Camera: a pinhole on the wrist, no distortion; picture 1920 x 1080 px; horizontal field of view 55.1 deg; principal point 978.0 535.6 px. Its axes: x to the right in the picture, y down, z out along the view. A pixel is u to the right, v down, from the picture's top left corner.
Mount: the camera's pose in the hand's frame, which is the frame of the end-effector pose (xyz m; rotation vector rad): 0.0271 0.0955 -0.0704 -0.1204 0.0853 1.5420
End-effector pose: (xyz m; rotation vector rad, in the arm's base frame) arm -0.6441 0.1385 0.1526 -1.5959 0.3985 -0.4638
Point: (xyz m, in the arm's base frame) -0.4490 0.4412 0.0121
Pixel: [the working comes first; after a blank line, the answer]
In the camera's frame: -0.0324 0.0149 0.4375

841.6 598.4
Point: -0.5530 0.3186 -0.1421
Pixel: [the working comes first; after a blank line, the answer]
In the camera's frame: 0.1457 0.0569 0.3104

1841.6 872.7
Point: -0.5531 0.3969 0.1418
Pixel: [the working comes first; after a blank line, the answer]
In the camera's frame: -0.1481 0.0727 0.3239

136.5 948.7
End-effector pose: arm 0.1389 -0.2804 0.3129 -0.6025 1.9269 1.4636
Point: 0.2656 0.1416 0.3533
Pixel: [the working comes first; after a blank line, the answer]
In the camera's frame: -0.1076 0.1231 0.4888

572.8 999.0
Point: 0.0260 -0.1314 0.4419
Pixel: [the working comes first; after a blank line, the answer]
In the camera's frame: 0.0860 0.0379 0.1805

1854.5 921.7
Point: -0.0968 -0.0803 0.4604
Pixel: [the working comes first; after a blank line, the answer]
In the camera's frame: 0.1956 -0.0325 0.2132

outside the picture
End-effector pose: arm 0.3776 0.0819 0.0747 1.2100 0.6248 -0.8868
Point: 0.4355 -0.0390 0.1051
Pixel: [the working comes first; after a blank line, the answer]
In the camera's frame: -0.0674 -0.0140 0.1848

306.8 396.4
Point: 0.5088 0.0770 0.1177
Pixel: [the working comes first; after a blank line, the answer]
In the camera's frame: 0.0269 -0.0097 0.0845

1564.5 323.6
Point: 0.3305 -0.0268 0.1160
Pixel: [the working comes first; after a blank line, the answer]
In the camera's frame: -0.1500 0.0515 0.1712

outside the picture
